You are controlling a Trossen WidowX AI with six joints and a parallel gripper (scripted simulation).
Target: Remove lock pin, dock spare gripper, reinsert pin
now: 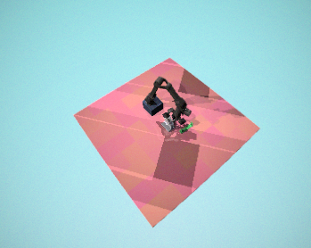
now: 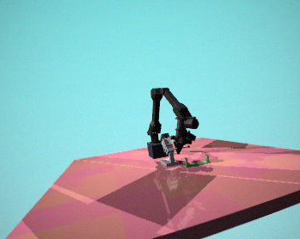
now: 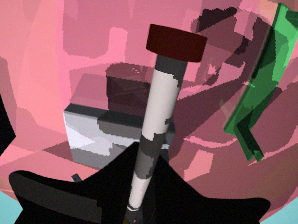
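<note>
Right now the grey mount is 2 cm behind my gripper tip and 5 cm to the right of it. From my gripper tip the other things lie so: green rest: 11 cm ahead, 5 cm to the left, 3 cm below; spare gripper: 4 cm behind, 5 cm to the right, 7 cm above.
</note>
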